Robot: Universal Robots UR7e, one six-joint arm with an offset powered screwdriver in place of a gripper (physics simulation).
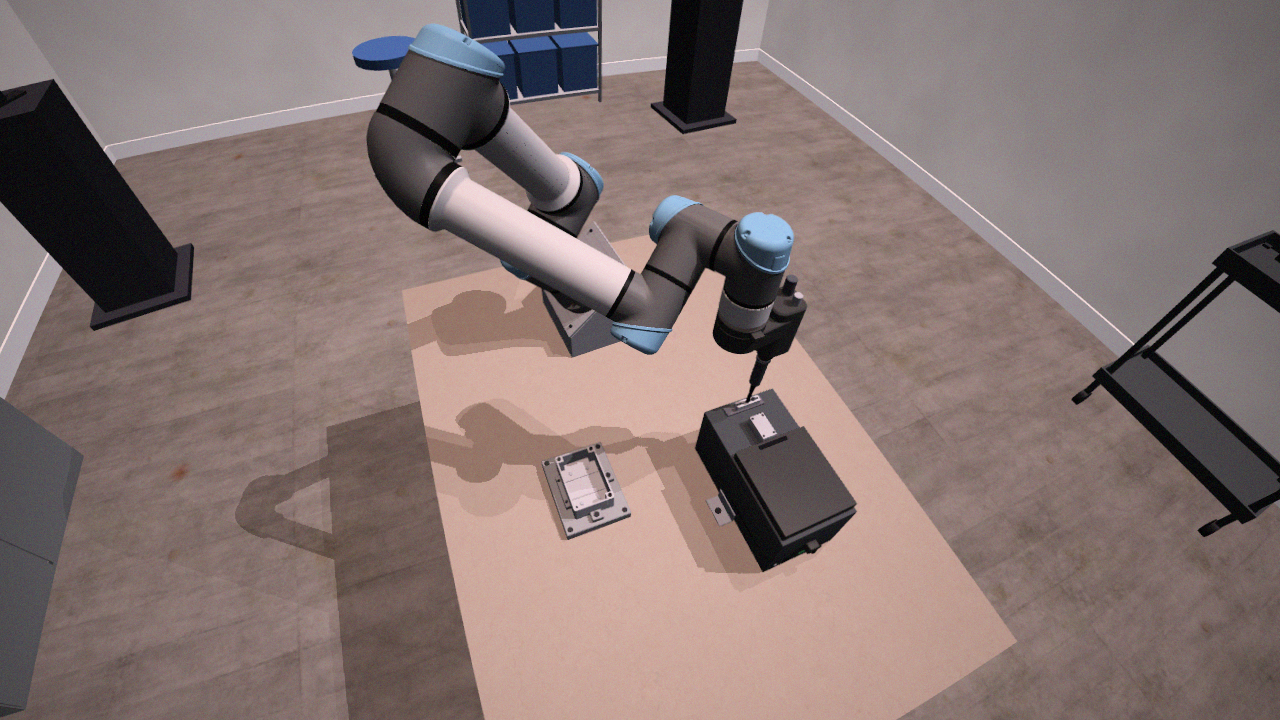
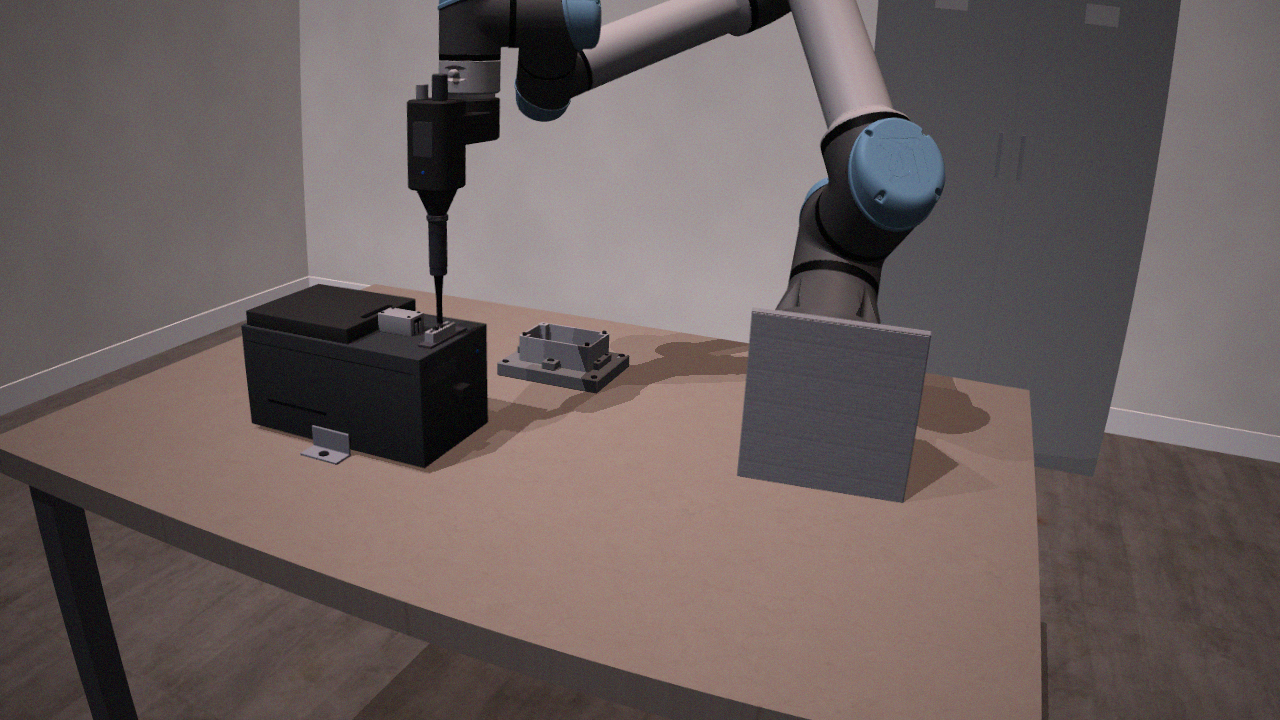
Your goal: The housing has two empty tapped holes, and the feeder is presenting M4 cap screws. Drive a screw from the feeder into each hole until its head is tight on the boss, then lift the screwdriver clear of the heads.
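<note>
The black screw feeder [image 1: 796, 483] [image 2: 335, 385] stands on the table, with a small light pick-up block [image 2: 438, 335] at one end of its top. My screwdriver [image 1: 749, 398] [image 2: 439, 321] points down, its thin bit tip at this block; whether the tip touches a screw is too small to tell. The open-topped grey housing [image 1: 592, 510] [image 2: 553, 351] sits upright on a grey base plate, beside the feeder and apart from it. Dark spots show at the housing's corners; which are screw heads or empty holes cannot be told. The screwdriver is away from the housing.
A light raised block [image 1: 763, 425] [image 2: 399, 320] sits on the feeder between the pick-up block and the dark lid [image 1: 796, 479] [image 2: 326, 311]. A metal bracket [image 1: 718, 509] stands at the feeder's side. The arm's base has a grey upright plate [image 2: 832, 407] on the table [image 2: 626, 537].
</note>
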